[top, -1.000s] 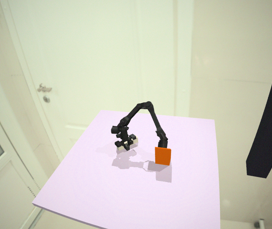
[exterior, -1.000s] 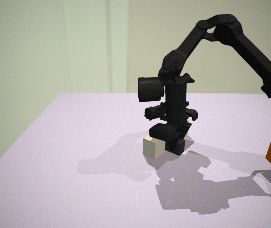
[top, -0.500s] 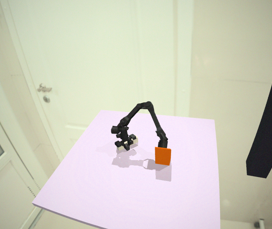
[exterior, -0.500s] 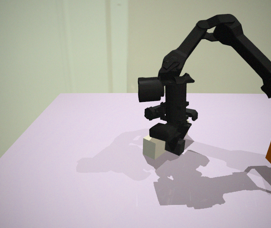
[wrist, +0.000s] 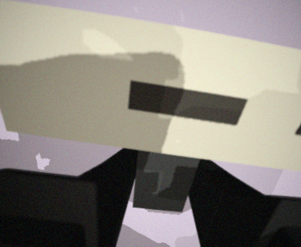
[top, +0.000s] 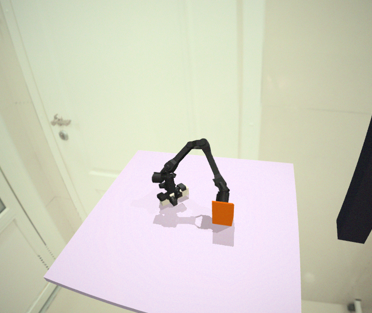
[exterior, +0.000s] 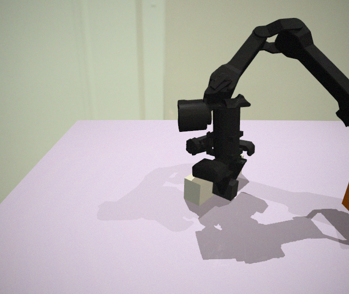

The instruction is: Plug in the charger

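The two-prong charger is 10 mm to the right of my gripper tip, 10 mm ahead of it and 10 mm above it.
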